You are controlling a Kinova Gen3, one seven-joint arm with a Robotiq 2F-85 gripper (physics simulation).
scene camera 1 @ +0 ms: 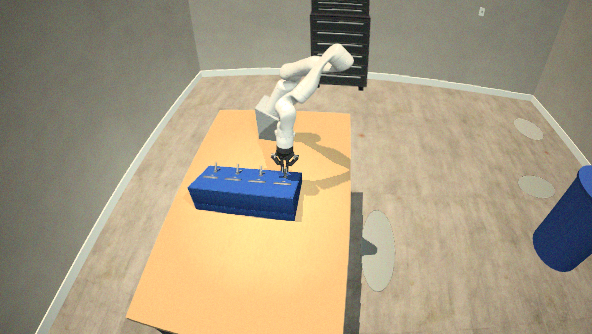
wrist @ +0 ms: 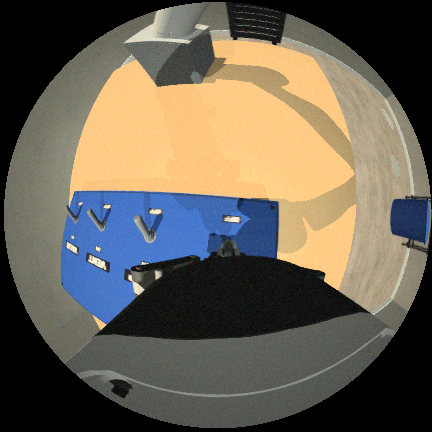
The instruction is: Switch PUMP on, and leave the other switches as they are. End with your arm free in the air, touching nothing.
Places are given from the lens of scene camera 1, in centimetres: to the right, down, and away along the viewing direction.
blue switch box [scene camera 1: 271,195]: -10, 12, 134
